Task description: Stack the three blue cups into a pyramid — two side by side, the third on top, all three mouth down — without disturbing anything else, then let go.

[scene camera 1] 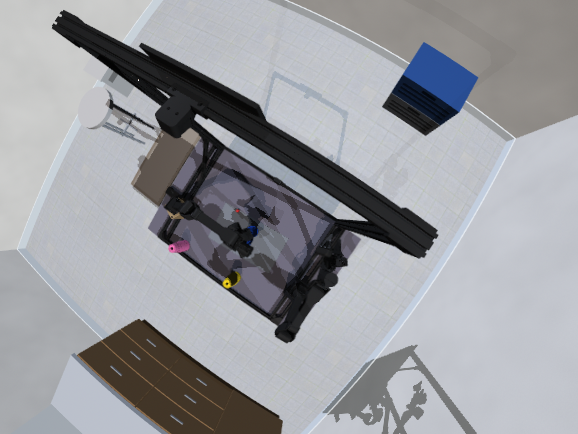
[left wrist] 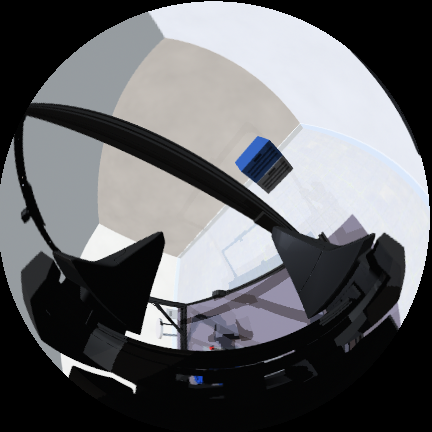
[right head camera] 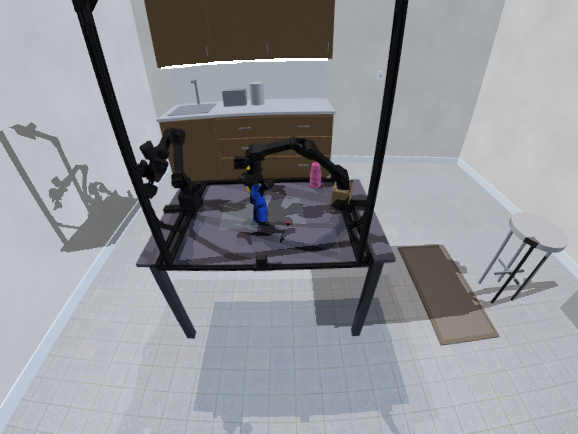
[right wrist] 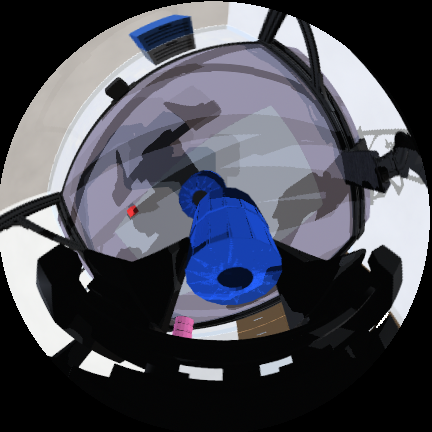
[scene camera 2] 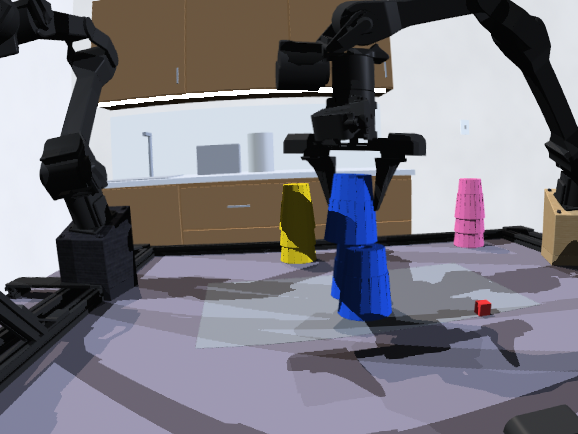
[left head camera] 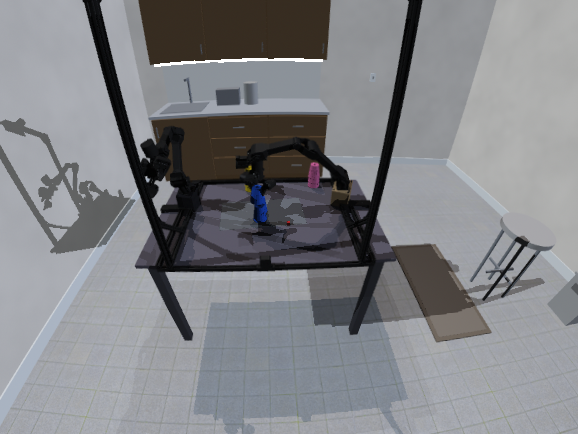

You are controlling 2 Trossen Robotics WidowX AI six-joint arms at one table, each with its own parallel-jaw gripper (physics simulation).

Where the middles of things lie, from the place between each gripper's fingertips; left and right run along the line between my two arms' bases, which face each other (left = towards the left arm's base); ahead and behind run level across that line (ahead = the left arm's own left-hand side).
Labels:
My left hand is 31 cm short of the pale mat (scene camera 2: 248, 313), 40 cm to the left of it and 35 cm above it.
My right hand is 13 cm above the pale mat, 2 cm to the left of it and 2 cm short of it.

